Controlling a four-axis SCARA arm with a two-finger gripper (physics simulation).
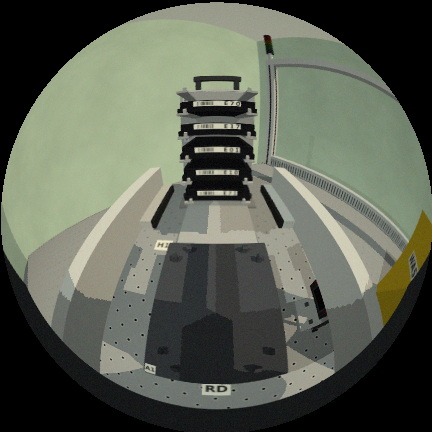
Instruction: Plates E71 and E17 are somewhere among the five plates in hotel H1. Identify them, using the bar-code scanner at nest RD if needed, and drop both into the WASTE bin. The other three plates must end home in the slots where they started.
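Places are measured from the arm's base along level axes (x back, y right, z up), in centimetres.
Pixels of known places: gripper, fingertip midpoint: [216, 176].
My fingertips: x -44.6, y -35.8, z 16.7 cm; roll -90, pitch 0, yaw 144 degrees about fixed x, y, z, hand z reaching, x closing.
Observation:
For each thing: its top centre in the pictures, then the offset to it from my fingertips. "pt": a spot on its surface instead.
- Hotel H1, surface spot: [217, 94] pt dx -11.5, dy -15.5, dz +10.1 cm
- E70, middle of its top: [216, 105] dx -7.6, dy -10.4, dz +6.9 cm
- E17, middle of its top: [216, 122] dx -7.6, dy -10.4, dz +4.1 cm
- E01, middle of its top: [216, 139] dx -7.6, dy -10.4, dz +1.3 cm
- E10, middle of its top: [216, 156] dx -7.6, dy -10.4, dz -1.6 cm
- bottom plate, middle of its top: [216, 172] dx -7.6, dy -10.4, dz -4.4 cm
- nest RD, middle of its top: [216, 302] dx +3.4, dy +4.6, dz -8.4 cm
- small black device, middle of its top: [340, 286] dx -5.9, dy +12.8, dz -7.1 cm
- H1 tag, middle of its top: [162, 244] dx +3.6, dy -11.7, dz -15.3 cm
- A1 tag, surface spot: [150, 369] pt dx +12.3, dy +7.6, dz -9.4 cm
Hotel H1 [217, 94] stands ahead with five black plates stacked in its slots, bar-code labels facing me. From the top, the labels appear to read E70 [217, 104], E17 [217, 127], E01 [217, 150] and E10 [217, 172]; the bottom plate [217, 193] has a blurred label that looks like E71. My gripper [216, 176] is open and empty, its two fingers wide apart in front of the hotel, above the far side of nest RD. The dark flat top of nest RD [210, 290] bears no plate. The yellow WASTE bin [400, 290] shows in part at the right edge.
A small black device [318, 300] with red marks stands right of the nest, partly beside the right finger. An H1 tag [163, 245] and an A1 tag [150, 369] lie left of the nest. A signal light [268, 45] and a framed wall panel stand behind at the right.

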